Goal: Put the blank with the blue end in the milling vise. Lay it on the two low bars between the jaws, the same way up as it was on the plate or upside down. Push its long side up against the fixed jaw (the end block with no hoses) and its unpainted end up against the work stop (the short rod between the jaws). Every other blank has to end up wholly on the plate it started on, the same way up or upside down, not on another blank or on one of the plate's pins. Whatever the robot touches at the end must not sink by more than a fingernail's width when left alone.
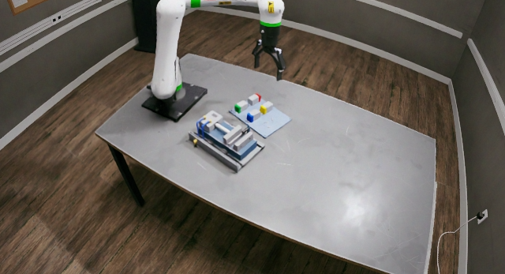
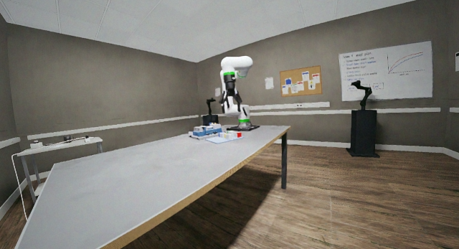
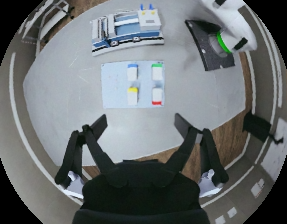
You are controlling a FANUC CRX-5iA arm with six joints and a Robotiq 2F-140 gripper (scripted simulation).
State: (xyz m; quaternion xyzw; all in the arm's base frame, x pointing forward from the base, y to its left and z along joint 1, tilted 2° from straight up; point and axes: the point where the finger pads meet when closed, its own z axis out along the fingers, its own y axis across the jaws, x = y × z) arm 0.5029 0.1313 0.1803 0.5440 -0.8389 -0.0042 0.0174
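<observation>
Right now my hand is 20 mm short of the yellow-ended blank, 30 mm to the left of it and 190 mm above it. Also, from my hand: plain end block: 30 mm ahead, 340 mm to the right, 140 mm below; red-ended blank: 60 mm behind, 190 mm below; light blue plate: 80 mm to the right, 220 mm below.
</observation>
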